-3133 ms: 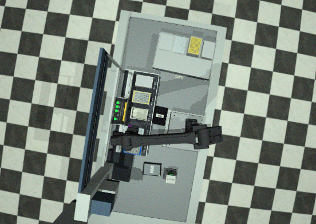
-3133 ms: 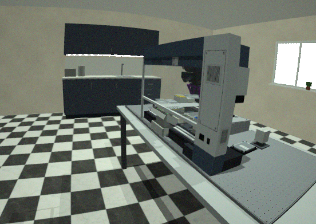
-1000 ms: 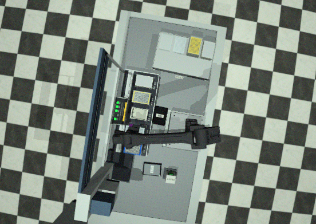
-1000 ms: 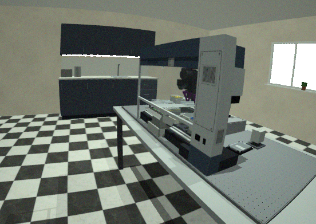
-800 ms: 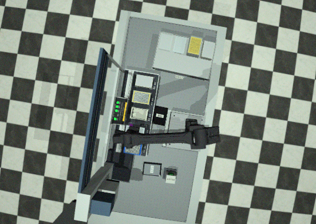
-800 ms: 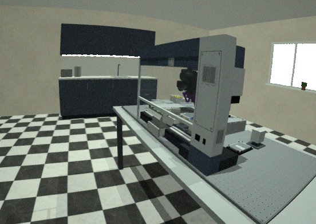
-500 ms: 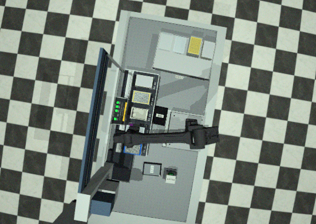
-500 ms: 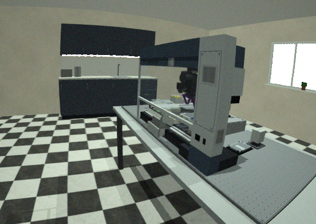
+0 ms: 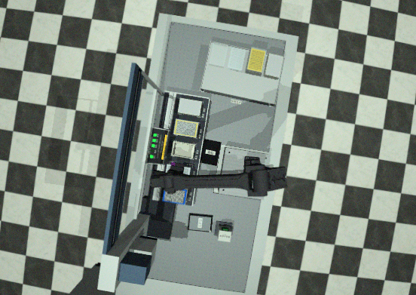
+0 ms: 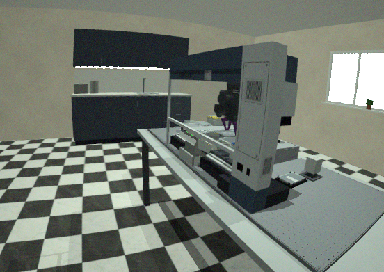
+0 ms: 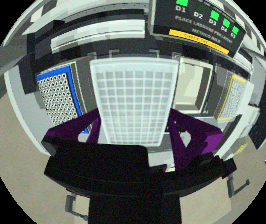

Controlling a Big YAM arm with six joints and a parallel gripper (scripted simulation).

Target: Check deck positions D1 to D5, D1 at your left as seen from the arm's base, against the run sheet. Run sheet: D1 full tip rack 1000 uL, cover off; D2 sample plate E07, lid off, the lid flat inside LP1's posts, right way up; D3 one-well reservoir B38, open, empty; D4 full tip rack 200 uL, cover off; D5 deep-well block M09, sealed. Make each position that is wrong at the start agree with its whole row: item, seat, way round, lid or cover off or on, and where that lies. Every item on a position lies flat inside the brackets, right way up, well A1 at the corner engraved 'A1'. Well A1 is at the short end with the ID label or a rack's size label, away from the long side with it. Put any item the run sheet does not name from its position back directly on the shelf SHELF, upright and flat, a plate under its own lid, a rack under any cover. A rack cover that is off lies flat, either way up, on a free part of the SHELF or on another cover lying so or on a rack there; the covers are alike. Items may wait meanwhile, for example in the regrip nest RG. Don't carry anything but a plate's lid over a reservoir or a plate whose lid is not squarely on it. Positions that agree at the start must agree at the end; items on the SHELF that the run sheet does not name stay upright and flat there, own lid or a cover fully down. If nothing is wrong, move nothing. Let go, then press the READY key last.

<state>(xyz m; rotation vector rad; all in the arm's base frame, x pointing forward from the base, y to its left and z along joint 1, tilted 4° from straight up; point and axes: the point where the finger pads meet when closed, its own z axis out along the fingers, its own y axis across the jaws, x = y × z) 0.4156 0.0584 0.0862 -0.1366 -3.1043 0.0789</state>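
Now: the blue-framed tip rack 12 cm to the left of my hand and 5 cm below it. From my hand the other things lie so: cream reservoir 1 cm behind, 12 cm to the right, 11 cm below; then clear rack cover 2 cm behind, 25 cm to the right, 6 cm below; then clear plate right at my hand.
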